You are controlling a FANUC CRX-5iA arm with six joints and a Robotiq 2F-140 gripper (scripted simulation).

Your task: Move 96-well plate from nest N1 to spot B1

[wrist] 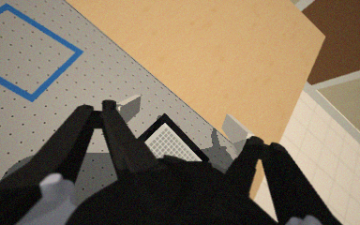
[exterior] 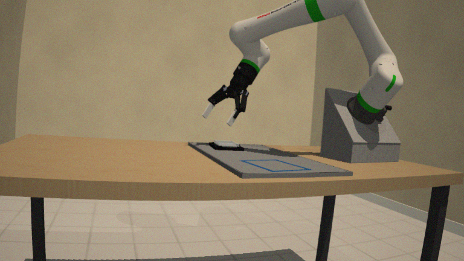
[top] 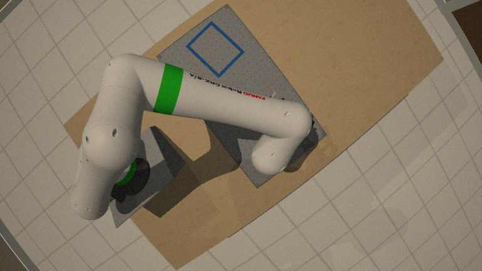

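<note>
The white 96-well plate is 11 cm below my hand, 6 cm behind it and 4 cm to the right of it. From my hand the other things lie so: black plate nest: 12 cm below, 6 cm behind, 4 cm to the right.
</note>
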